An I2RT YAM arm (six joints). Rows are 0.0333 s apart.
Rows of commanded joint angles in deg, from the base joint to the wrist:
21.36, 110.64, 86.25, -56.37, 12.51, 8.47
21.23, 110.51, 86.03, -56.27, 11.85, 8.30
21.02, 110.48, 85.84, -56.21, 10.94, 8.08
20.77, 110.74, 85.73, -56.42, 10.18, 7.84
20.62, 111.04, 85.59, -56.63, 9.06, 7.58
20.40, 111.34, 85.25, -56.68, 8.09, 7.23
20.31, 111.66, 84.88, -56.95, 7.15, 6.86
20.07, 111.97, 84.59, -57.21, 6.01, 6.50
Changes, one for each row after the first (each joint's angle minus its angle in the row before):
-0.13, -0.13, -0.22, 0.10, -0.66, -0.17
-0.21, -0.03, -0.19, 0.06, -0.91, -0.22
-0.25, 0.26, -0.11, -0.21, -0.76, -0.24
-0.15, 0.30, -0.14, -0.21, -1.12, -0.26
-0.22, 0.30, -0.34, -0.05, -0.97, -0.35
-0.09, 0.32, -0.37, -0.27, -0.94, -0.37
-0.24, 0.31, -0.29, -0.26, -1.14, -0.36

